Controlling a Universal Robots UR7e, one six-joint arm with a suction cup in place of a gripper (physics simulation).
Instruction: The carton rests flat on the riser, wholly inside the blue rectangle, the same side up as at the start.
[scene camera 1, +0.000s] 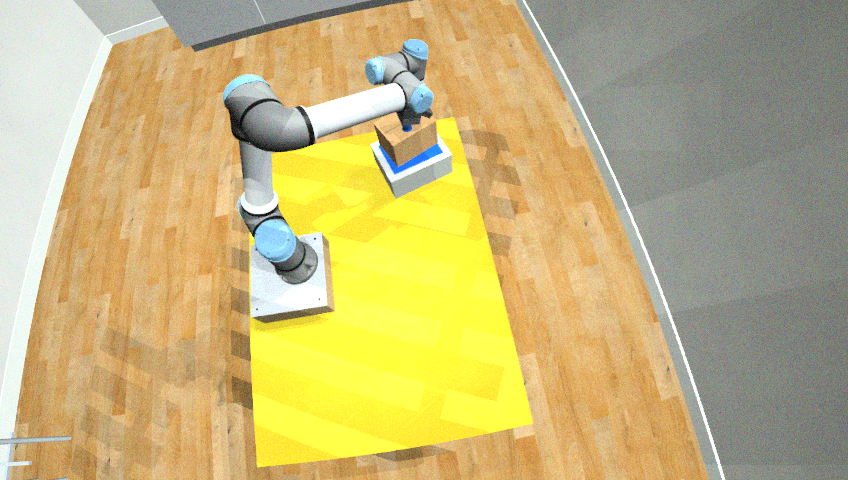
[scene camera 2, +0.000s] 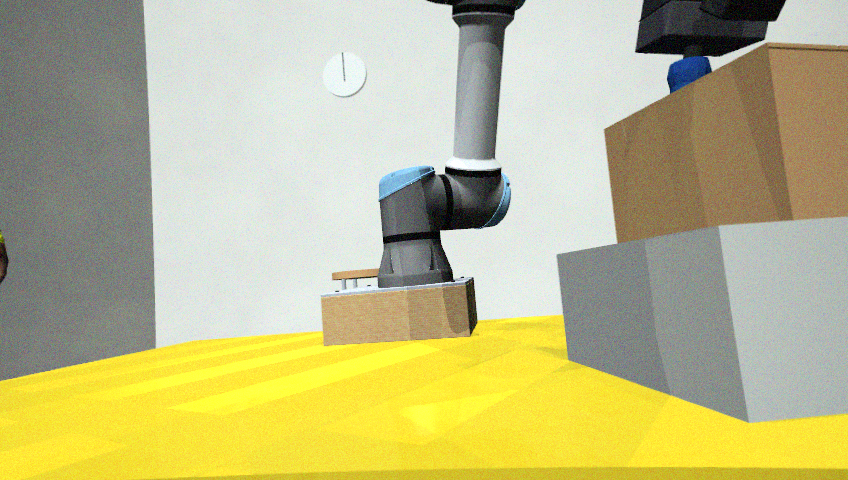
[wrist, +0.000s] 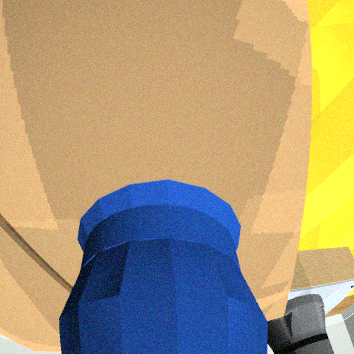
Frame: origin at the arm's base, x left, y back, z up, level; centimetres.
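Seen in the pictures: end effector, tool point: (scene camera 1: 406, 128) (scene camera 2: 685, 101) (wrist: 165, 251); arm's base, origin of the base link: (scene camera 1: 297, 263) (scene camera 2: 415, 284) (wrist: 288, 311).
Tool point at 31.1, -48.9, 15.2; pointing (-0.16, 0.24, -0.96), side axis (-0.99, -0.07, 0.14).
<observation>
Offsets run from my tool point to a thing's middle, as dx, dy, dz. "*": to the spot under its first point. Level surfaces: height alone.
The brown carton {+3.5, -0.3, -6.6} (scene camera 1: 409, 143) (scene camera 2: 713, 161) (wrist: 158, 88) rests flat on the grey riser {+1.0, -0.3, -19.1} (scene camera 1: 422, 175) (scene camera 2: 683, 316). It sits within the blue rectangle {* -2.5, +8.6, -13.1} (scene camera 1: 389, 162), of which a strip shows along the carton's near edges. My blue suction cup (scene camera 1: 407, 126) (scene camera 2: 688, 72) (wrist: 161, 197) is right over the carton's top face, near its middle. In the wrist view the cup's rim stands a little off the cardboard. The suction is off, and the carton lies on its own.
The riser stands at the far end of a yellow mat {dz -25.1} (scene camera 1: 385, 334) (scene camera 2: 295, 406) on a wooden floor. The arm's base sits on a plate on a wooden pedestal (scene camera 1: 290, 292) (scene camera 2: 396, 313) at the mat's left edge. A grey wall runs to the right.
</observation>
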